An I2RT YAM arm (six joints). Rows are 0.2 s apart.
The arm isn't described. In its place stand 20 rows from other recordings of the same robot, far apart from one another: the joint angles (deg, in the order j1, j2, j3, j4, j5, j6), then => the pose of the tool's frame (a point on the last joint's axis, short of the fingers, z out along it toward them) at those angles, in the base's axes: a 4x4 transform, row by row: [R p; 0 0 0 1], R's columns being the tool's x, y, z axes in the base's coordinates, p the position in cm.
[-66.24 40.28 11.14 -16.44 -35.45 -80.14] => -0.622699 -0.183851 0.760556 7.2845; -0.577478 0.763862 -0.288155 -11.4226; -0.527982 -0.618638 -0.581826 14.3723; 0 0 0 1
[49.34 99.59 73.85 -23.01 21.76 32.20] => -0.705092 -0.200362 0.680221 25.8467; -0.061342 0.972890 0.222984 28.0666; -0.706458 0.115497 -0.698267 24.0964; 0 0 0 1
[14.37 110.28 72.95 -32.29 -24.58 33.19] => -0.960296 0.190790 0.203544 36.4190; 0.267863 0.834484 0.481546 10.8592; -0.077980 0.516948 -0.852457 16.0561; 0 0 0 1
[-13.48 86.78 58.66 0.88 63.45 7.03] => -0.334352 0.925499 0.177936 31.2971; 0.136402 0.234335 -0.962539 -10.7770; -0.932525 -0.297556 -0.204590 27.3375; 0 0 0 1
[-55.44 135.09 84.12 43.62 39.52 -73.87] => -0.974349 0.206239 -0.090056 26.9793; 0.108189 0.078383 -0.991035 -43.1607; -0.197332 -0.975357 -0.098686 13.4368; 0 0 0 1
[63.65 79.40 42.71 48.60 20.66 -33.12] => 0.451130 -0.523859 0.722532 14.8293; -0.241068 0.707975 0.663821 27.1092; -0.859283 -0.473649 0.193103 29.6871; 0 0 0 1
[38.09 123.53 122.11 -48.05 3.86 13.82] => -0.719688 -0.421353 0.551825 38.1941; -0.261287 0.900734 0.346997 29.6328; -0.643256 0.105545 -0.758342 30.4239; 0 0 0 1
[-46.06 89.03 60.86 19.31 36.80 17.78] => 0.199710 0.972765 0.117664 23.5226; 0.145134 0.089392 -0.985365 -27.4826; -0.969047 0.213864 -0.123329 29.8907; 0 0 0 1
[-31.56 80.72 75.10 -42.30 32.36 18.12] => -0.368510 0.907362 0.202224 24.2988; 0.534665 0.384824 -0.752359 -17.1615; -0.760483 -0.169130 -0.626946 33.2523; 0 0 0 1
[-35.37 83.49 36.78 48.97 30.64 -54.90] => -0.728721 0.551457 0.406031 23.9251; -0.345954 0.215240 -0.913229 -19.2088; -0.591001 -0.805957 0.033929 24.2733; 0 0 0 1
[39.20 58.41 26.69 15.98 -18.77 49.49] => -0.774000 -0.384792 0.502850 16.7373; 0.297657 0.479821 0.825331 15.1288; -0.558859 0.788484 -0.256846 23.1388; 0 0 0 1
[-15.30 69.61 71.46 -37.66 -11.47 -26.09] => -0.552178 -0.155642 0.819070 25.1938; -0.295778 0.955089 -0.017910 -6.1583; -0.779497 -0.252152 -0.573414 36.5127; 0 0 0 1
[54.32 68.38 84.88 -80.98 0.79 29.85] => -0.859059 -0.439468 0.262458 10.9943; -0.343106 0.874870 0.341880 15.2274; -0.379862 0.203644 -0.902349 38.7138; 0 0 0 1
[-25.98 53.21 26.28 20.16 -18.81 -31.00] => -0.156160 0.054139 0.986247 19.7805; -0.466239 0.876217 -0.121922 -8.3621; -0.870767 -0.478866 -0.111588 25.4759; 0 0 0 1
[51.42 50.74 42.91 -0.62 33.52 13.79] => -0.163149 -0.280285 0.945951 14.4063; 0.114146 0.946996 0.300282 14.9070; -0.979976 0.156968 -0.122508 32.8740; 0 0 0 1
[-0.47 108.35 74.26 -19.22 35.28 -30.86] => -0.868770 -0.109332 0.482996 40.1036; -0.411622 0.701685 -0.581554 -2.3852; -0.275329 -0.704049 -0.654606 19.3803; 0 0 0 1
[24.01 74.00 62.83 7.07 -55.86 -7.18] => 0.057998 -0.982935 0.174570 25.5614; -0.050955 0.171722 0.983827 14.6117; -0.997015 -0.065955 -0.040126 37.1957; 0 0 0 1
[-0.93 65.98 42.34 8.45 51.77 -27.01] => -0.582209 0.565281 0.584371 25.3223; -0.271621 0.542220 -0.795123 -3.2079; -0.766325 -0.621655 -0.162144 28.6201; 0 0 0 1
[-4.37 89.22 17.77 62.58 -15.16 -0.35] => -0.152617 -0.185027 0.970810 25.8254; 0.005750 0.982135 0.188089 -1.0398; -0.988269 0.034288 -0.148827 14.7585; 0 0 0 1
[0.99 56.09 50.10 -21.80 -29.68 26.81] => -0.620368 -0.194043 0.759929 21.5130; 0.381198 0.772177 0.508361 2.1348; -0.685443 0.605054 -0.405065 31.7783; 0 0 0 1
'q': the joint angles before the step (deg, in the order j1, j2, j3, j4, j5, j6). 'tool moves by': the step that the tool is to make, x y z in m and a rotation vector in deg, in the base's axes. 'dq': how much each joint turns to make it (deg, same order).
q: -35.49 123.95 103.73 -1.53 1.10 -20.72
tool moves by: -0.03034 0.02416 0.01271 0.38 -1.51 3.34
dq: -0.02 -9.46 -11.84 3.38 -3.56 -0.11
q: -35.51 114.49 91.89 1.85 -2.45 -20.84
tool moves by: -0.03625 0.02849 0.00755 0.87 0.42 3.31
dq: 0.02 -10.19 -11.67 0.59 -3.24 -0.76
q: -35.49 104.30 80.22 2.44 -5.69 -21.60
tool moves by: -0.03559 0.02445 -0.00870 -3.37 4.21 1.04
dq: -0.02 -8.66 -11.48 0.88 1.02 -5.22
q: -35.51 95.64 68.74 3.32 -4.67 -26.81
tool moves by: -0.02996 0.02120 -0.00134 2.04 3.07 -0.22
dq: 0.00 -7.51 -6.61 -4.59 0.25 -0.02
